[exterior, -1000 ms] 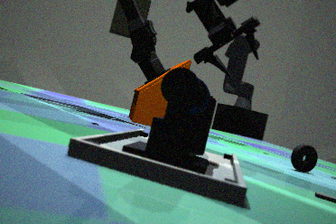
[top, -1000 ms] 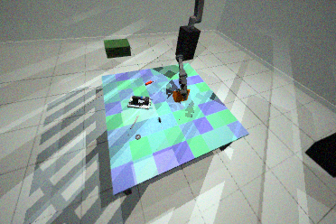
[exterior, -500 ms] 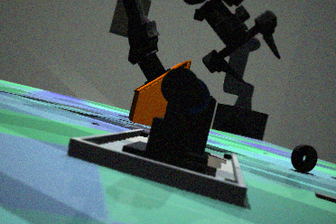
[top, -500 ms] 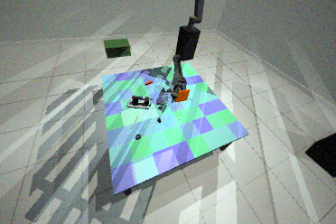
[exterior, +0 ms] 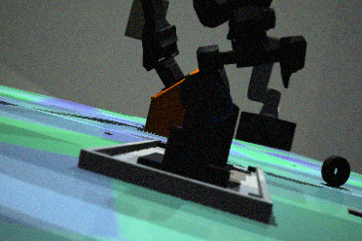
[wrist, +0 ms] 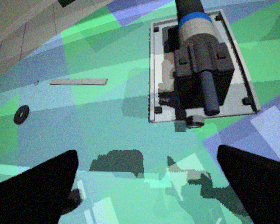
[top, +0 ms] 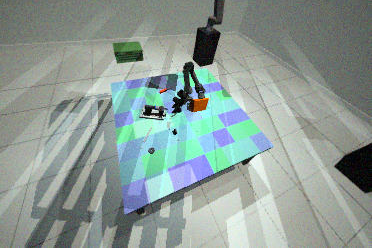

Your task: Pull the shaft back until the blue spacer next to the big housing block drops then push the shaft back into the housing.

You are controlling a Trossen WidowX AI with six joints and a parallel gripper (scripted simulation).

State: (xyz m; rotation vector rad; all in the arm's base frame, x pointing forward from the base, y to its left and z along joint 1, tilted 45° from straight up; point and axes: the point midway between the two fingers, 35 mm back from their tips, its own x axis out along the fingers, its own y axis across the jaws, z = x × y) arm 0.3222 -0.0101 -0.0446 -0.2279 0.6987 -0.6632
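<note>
Now: gripper tip 9 cm short of the light grey spacer, 11 cm to the left of it and 4 cm above it. Also, from my gripper tip: blue spacer: 11 cm ahead, 13 cm to the right, 4 cm below; then dark shaft: 9 cm ahead, 11 cm to the right, 4 cm below.
</note>
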